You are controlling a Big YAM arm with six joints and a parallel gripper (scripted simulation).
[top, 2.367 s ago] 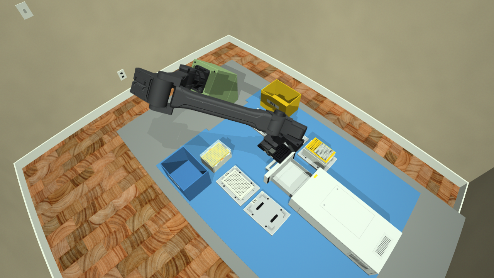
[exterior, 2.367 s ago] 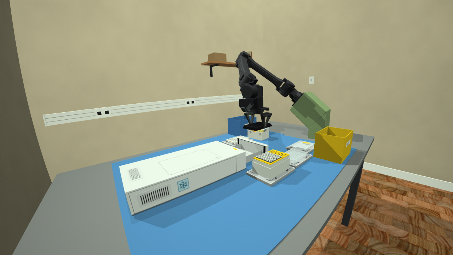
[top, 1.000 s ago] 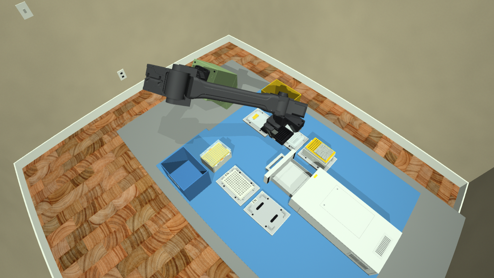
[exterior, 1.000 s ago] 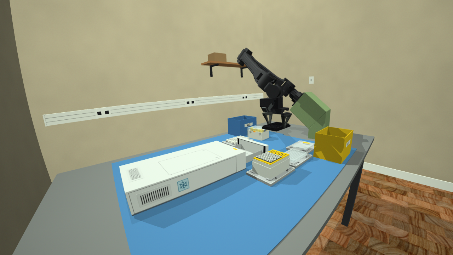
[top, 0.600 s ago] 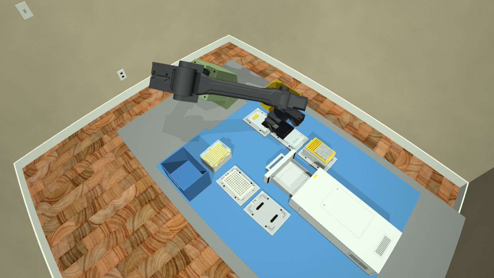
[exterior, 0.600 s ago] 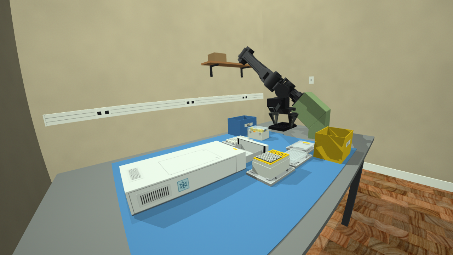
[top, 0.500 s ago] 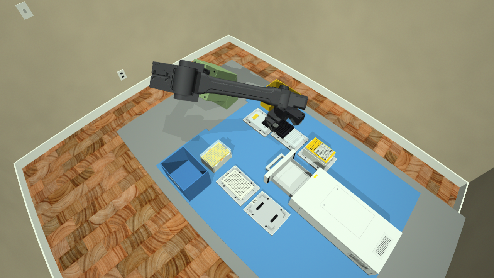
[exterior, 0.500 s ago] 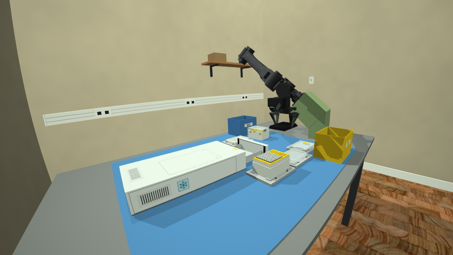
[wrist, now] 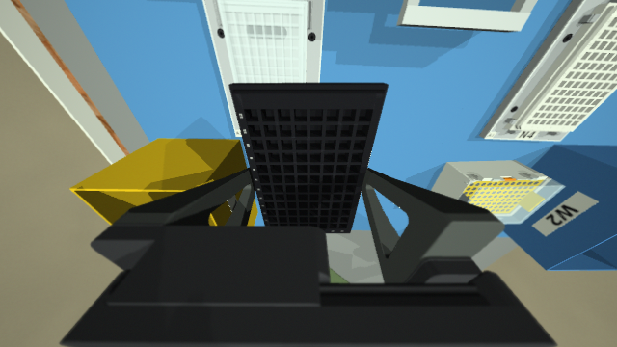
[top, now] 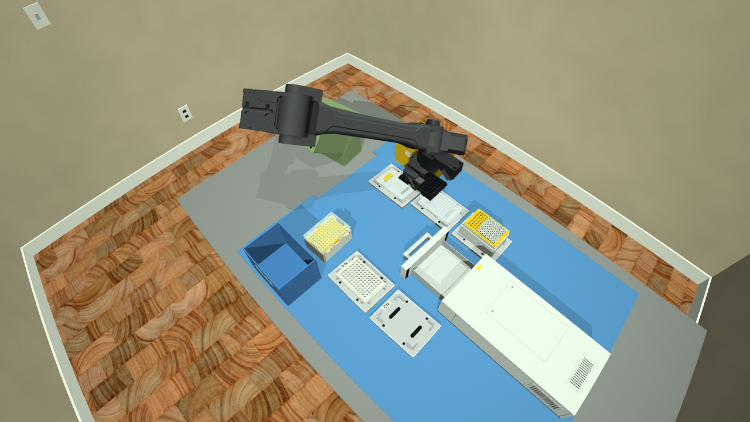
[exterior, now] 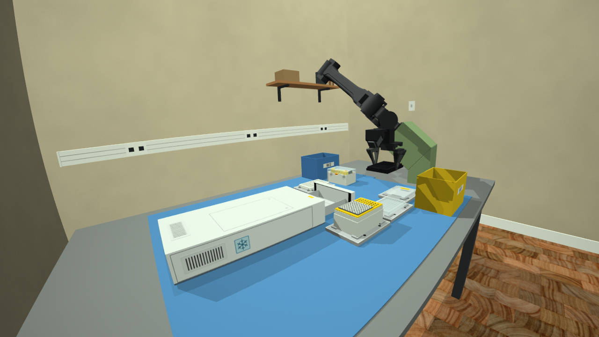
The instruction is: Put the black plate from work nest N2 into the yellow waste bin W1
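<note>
Now: the yellow waste bin W1 100 mm behind my hand, 190 mm to the left of it and 110 mm below it. The rest, counted from my hand: drawer: 230 mm ahead, 180 mm to the right, 100 mm below; then black plate: right at my hand; then yellow-topped tip box: 230 mm ahead, 10 mm to the left, 90 mm below.
</note>
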